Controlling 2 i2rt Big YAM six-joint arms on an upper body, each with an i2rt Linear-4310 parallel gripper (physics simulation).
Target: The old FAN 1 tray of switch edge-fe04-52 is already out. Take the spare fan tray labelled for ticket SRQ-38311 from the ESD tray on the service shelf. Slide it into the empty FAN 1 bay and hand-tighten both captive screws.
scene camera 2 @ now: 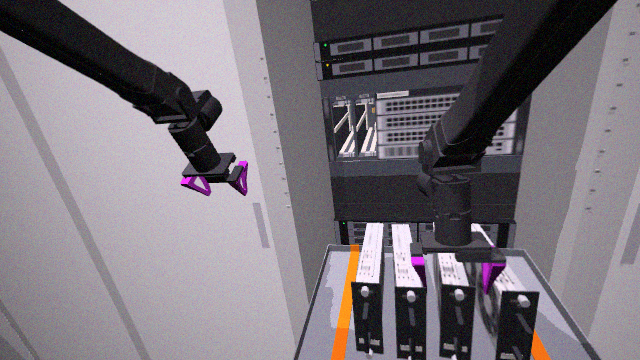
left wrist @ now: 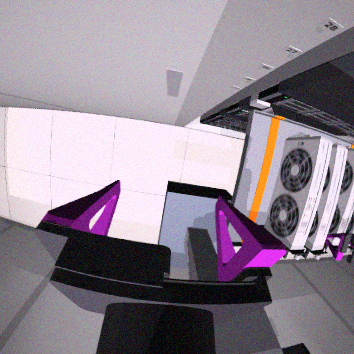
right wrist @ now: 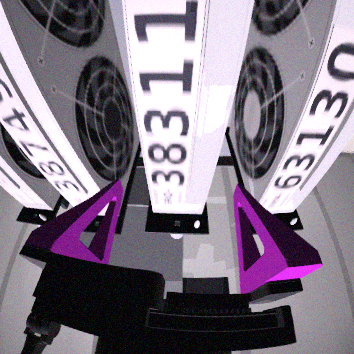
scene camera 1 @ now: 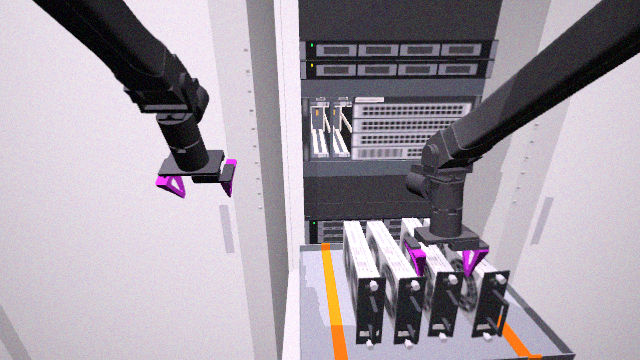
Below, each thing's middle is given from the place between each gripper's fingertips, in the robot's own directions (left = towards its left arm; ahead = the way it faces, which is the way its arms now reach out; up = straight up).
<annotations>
The grey cart shelf (scene camera 1: 315, 320) is 90 mm ahead of my right hand, 40 mm to the left of it and 130 mm below it.
My left gripper is now 3 cm past the grey cart shelf, 45 cm to the left of it and 27 cm above it.
</annotations>
